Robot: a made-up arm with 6 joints.
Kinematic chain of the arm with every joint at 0, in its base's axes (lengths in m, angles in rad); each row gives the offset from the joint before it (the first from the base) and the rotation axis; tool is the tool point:
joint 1: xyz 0 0 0.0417 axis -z
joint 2: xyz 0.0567 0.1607 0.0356 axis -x
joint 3: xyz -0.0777 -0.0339 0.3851 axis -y
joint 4: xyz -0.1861 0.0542 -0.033 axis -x
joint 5: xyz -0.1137 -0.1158 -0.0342 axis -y
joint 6: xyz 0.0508 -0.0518 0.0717 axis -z
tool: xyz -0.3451 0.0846 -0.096
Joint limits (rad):
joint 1: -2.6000..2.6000
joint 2: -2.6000..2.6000
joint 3: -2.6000..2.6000
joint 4: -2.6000..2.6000
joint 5: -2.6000..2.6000
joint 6: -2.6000..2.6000
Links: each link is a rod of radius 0.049 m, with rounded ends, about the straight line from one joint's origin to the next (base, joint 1, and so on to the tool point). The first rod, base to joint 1, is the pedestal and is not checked.
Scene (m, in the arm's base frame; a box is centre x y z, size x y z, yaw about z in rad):
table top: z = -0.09
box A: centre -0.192 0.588 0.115 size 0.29 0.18 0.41 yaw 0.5
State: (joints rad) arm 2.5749 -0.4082 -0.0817 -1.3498 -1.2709 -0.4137
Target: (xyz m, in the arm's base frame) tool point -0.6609 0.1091 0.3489
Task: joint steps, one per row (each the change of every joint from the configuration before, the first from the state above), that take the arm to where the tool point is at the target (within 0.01 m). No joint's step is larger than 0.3 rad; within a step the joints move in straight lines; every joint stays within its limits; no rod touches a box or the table.
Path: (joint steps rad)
1: -0.2209 -0.0471 -0.2234 0.1051 0.1498 0.0177
2: -0.2208 -0.0470 -0.2233 0.1051 0.1498 0.0176
3: -0.2209 -0.0471 -0.2234 0.1051 0.1498 0.0177
4: -0.2905 -0.1793 -0.1428 0.1099 -0.1335 0.0475
5: -0.2905 -0.1792 -0.1428 0.1098 -0.1335 0.0475

